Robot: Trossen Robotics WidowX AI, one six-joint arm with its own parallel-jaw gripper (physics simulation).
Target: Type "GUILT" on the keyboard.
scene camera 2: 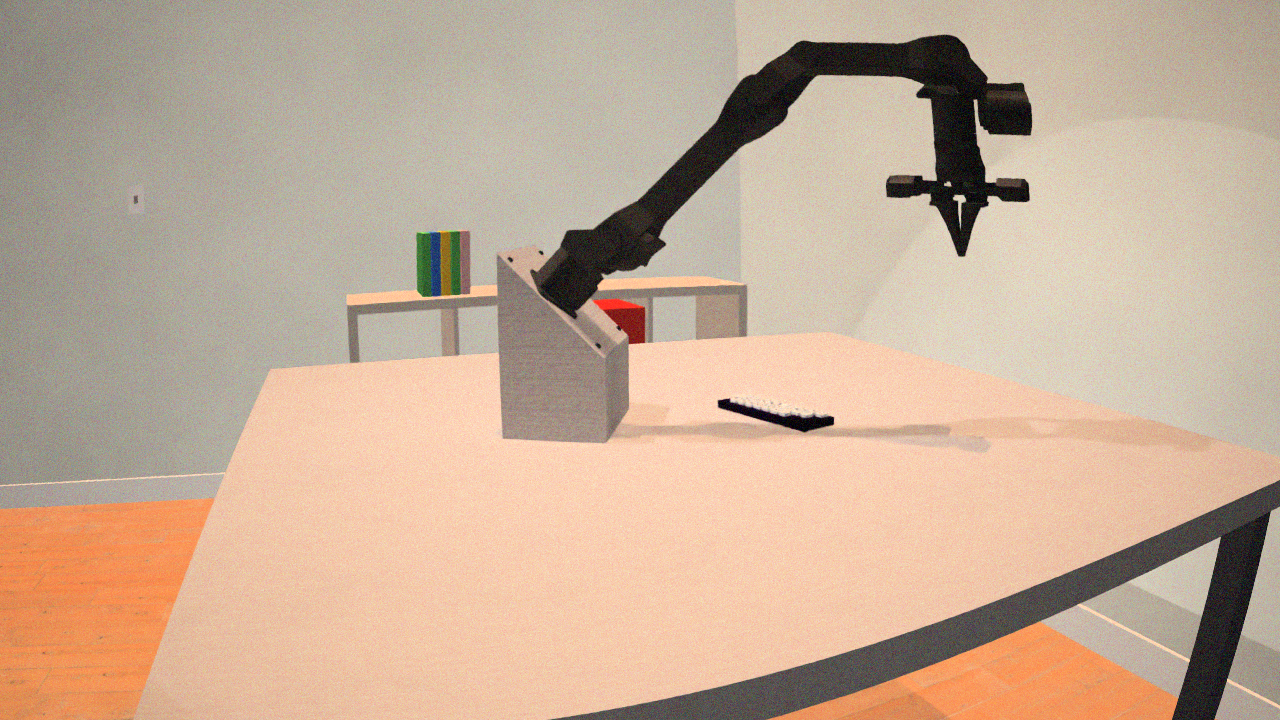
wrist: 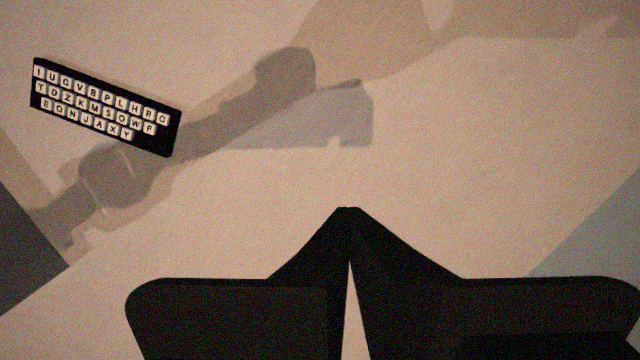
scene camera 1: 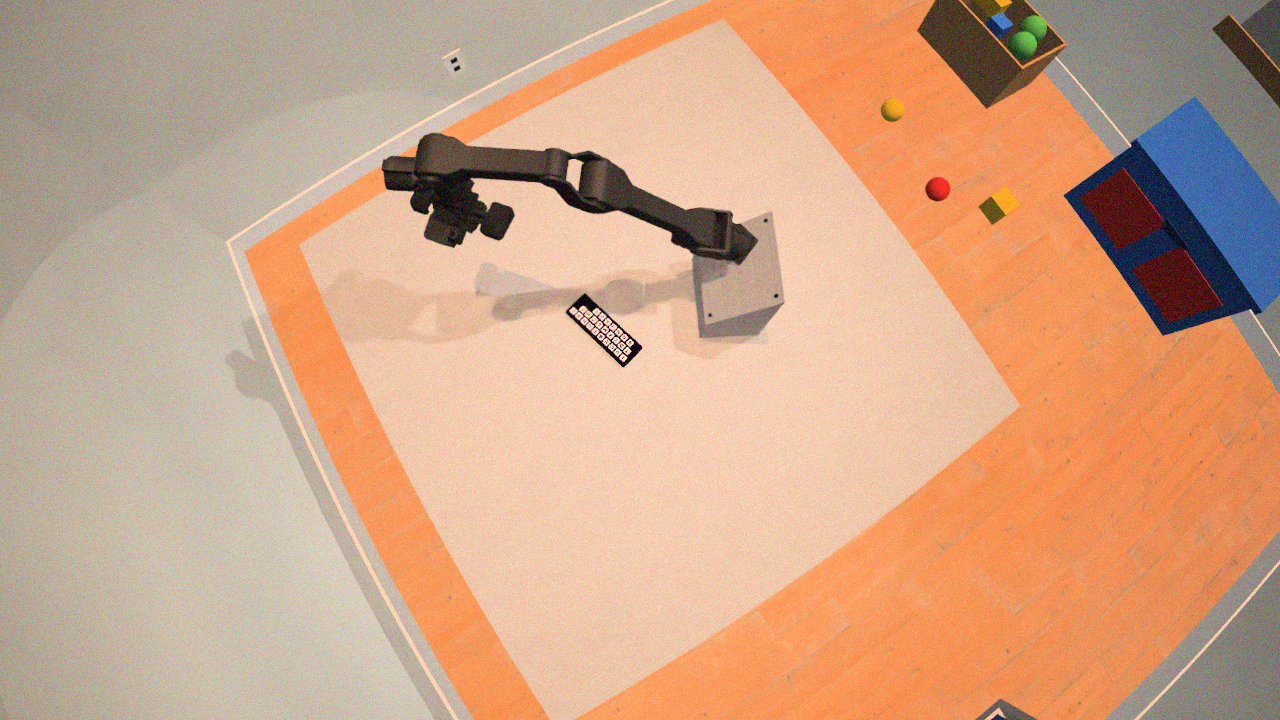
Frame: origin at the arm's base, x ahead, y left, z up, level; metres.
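Where they show: gripper, between the fingertips: point(scene camera 2: 961, 256) point(wrist: 347, 217) point(scene camera 1: 471, 231); arm's base, origin of its link: point(scene camera 2: 552, 294) point(scene camera 1: 739, 244).
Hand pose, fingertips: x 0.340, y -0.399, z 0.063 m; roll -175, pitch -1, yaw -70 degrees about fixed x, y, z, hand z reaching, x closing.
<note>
Things, the pixels of their top centre, and the offset from my fingertips. Level surfaces: height alone.
- black keyboard, centre of its top: point(scene camera 2: 774, 404) point(wrist: 98, 109) point(scene camera 1: 603, 328) 0.058 m back, 0.273 m left, 0.226 m down
- table, height of its surface: 0.244 m down
- I key, centre of its top: point(wrist: 38, 71) 0.037 m back, 0.350 m left, 0.226 m down
- U key, centre of its top: point(wrist: 52, 77) 0.038 m back, 0.332 m left, 0.226 m down
- G key, centre of its top: point(wrist: 65, 82) 0.039 m back, 0.315 m left, 0.226 m down
- L key, centre of its top: point(wrist: 120, 103) 0.043 m back, 0.247 m left, 0.226 m down
- T key, centre of its top: point(wrist: 40, 87) 0.054 m back, 0.346 m left, 0.226 m down
A black keyboard point(scene camera 1: 604, 330) point(scene camera 2: 775, 414) point(wrist: 105, 107) with white keys lies flat on the table point(scene camera 1: 671, 501) point(scene camera 2: 501, 555). In the wrist view it is at the upper left, with readable letters. The I key point(wrist: 39, 72), U key point(wrist: 52, 77) and G key point(wrist: 65, 82) start its top row, and the L key point(wrist: 120, 103) is further along it. The T key point(wrist: 41, 87) starts the middle row. My gripper point(scene camera 2: 962, 253) point(wrist: 347, 217) is shut and empty, pointing down high above the table, off to the side of the keyboard. Its fingertips are hidden in scene camera 1's view.
The arm stands on a grey block point(scene camera 1: 741, 291) point(scene camera 2: 554, 376) close to the keyboard. The arm's shadow falls beside the keyboard. Behind the table, a shelf point(scene camera 2: 393, 299) holds coloured books point(scene camera 2: 443, 264). Balls, a yellow cube point(scene camera 1: 998, 205) and a wooden box point(scene camera 1: 971, 58) are on the floor.
</note>
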